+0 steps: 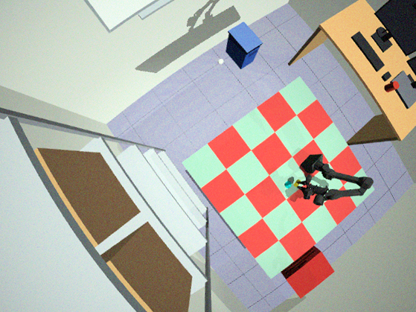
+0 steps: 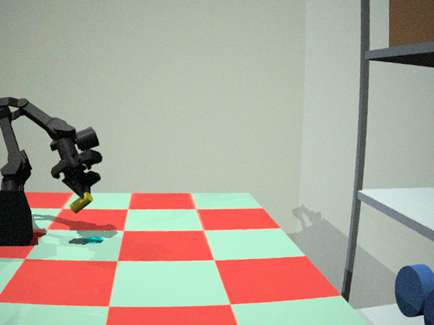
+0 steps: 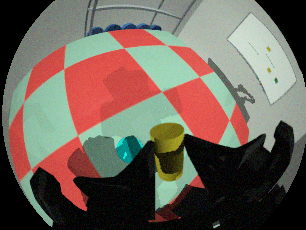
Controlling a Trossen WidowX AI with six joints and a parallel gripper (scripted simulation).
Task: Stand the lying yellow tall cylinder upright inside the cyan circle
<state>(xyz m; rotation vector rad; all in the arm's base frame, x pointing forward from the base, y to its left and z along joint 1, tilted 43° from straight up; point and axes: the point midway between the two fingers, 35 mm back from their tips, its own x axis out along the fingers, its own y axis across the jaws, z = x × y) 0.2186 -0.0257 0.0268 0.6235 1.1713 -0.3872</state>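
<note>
Right now my gripper tip is 2 cm short of the cyan circle, 1 cm to the right of it and 13 cm above it. The rest, counted from my gripper tip: yellow tall cylinder 1 cm behind, 1 cm below.
</note>
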